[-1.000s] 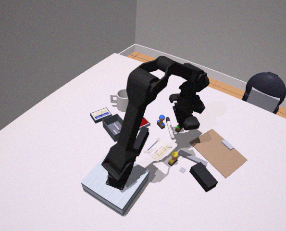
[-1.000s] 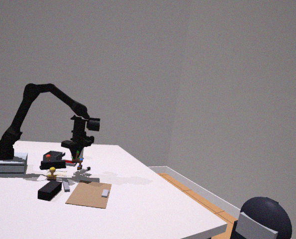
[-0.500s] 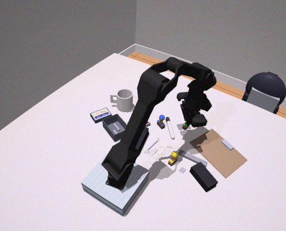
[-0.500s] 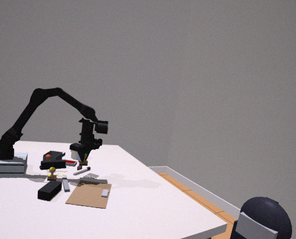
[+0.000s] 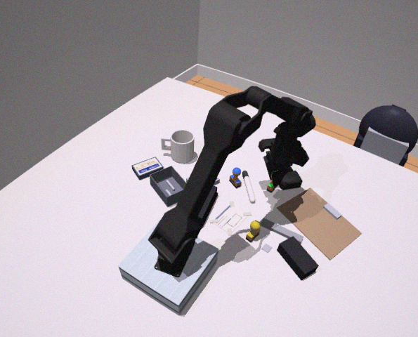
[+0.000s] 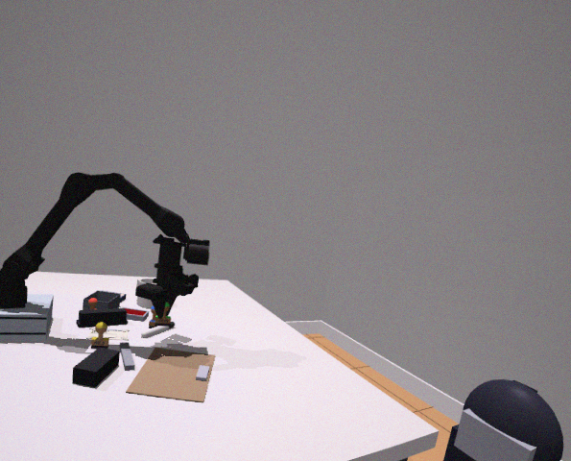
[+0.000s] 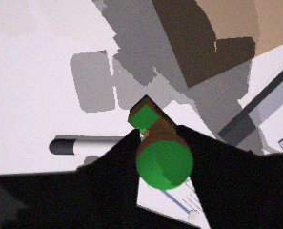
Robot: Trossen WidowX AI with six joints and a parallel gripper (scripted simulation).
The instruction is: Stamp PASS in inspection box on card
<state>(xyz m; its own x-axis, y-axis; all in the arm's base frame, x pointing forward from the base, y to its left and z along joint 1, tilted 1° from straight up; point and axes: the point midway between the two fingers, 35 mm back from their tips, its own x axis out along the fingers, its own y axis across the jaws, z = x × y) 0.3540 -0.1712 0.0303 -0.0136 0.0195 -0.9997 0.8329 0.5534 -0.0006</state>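
The marker lies 40 mm ahead of my gripper tip, 80 mm to the left of it and 60 mm below it. From my gripper tip the other things lie so: green-knobbed stamp: right at my gripper tip; grey bar: 110 mm behind, 60 mm to the right, 70 mm below; blue-knobbed stamp: 20 mm ahead, 120 mm to the left, 50 mm below.
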